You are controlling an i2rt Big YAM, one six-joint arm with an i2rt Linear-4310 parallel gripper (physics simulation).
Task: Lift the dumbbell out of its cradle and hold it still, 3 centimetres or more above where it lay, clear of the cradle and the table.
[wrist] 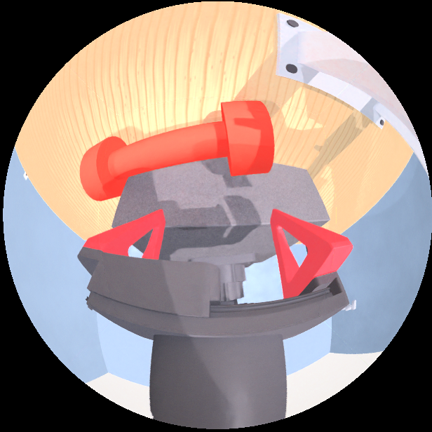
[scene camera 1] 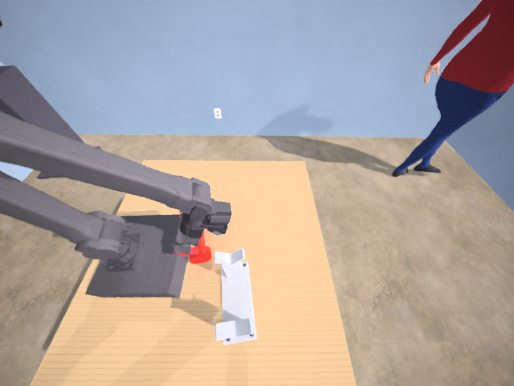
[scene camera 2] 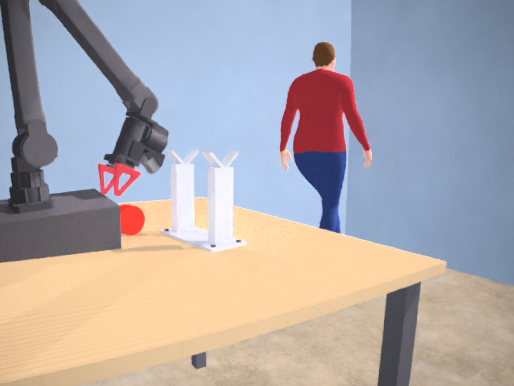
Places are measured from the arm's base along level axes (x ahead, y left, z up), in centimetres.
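Pixels of known places: gripper, fingertip midpoint: [scene camera 1: 185, 241] [scene camera 2: 109, 194]; arm's base at its link origin: [scene camera 1: 127, 252] [scene camera 2: 31, 206].
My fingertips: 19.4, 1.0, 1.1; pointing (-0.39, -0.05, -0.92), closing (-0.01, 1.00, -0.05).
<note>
Ahead of a thing's pixels: the offset from my fingertips to its top centre, as dx, dy, dz. Level surfaces: height alone.
The red dumbbell @[+2.7, +5.2, -2.6] [scene camera 1: 200, 255] [scene camera 2: 133, 220] [wrist: 175, 146] lies on its side on the table, outside the cradle and close beside the arm's base block. The white cradle @[+16.1, -18.0, +11.5] [scene camera 1: 237, 295] [scene camera 2: 220, 205] [wrist: 320, 55] stands upright on its base plate, with both V-shaped rests empty. My gripper [scene camera 1: 183, 235] [scene camera 2: 112, 194] [wrist: 217, 215] is open, its red fingers wide apart with nothing between them. It hangs above the level of the dumbbell. In the wrist view the dumbbell lies beyond the fingertips, its handle running across the view at a slant. In scene camera 1 the arm hides part of the dumbbell.
The dark base block [scene camera 1: 145, 255] [scene camera 2: 60, 225] [wrist: 220, 195] stands right next to the dumbbell, under the gripper. The two tall cradle posts rise on the dumbbell's other side. A person [scene camera 1: 480, 60] [scene camera 2: 320, 110] stands on the floor beyond the wooden table @[dz -10.2] [scene camera 1: 300, 300] [scene camera 2: 250, 300].
</note>
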